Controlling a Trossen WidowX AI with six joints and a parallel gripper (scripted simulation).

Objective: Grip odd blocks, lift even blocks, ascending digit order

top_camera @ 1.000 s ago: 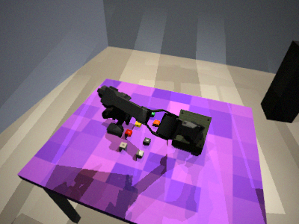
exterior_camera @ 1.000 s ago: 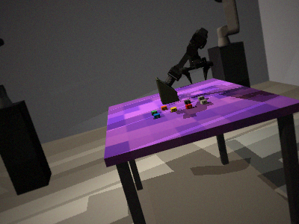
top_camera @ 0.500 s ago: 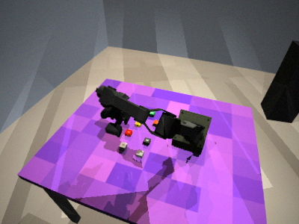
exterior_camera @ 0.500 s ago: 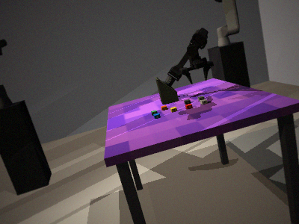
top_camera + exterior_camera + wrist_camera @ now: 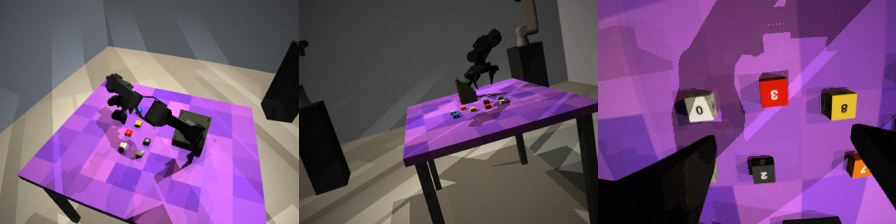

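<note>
Now: gripper tip 90 mm past the grey block, 120 mm to the right of it and 110 mm above it. The rest, counted from my gripper tip: black block (110 mm behind, 30 mm to the left, 110 mm below); then yellow block (30 mm behind, 90 mm to the right, 110 mm below); then red block (10 mm to the right, 110 mm below).
</note>
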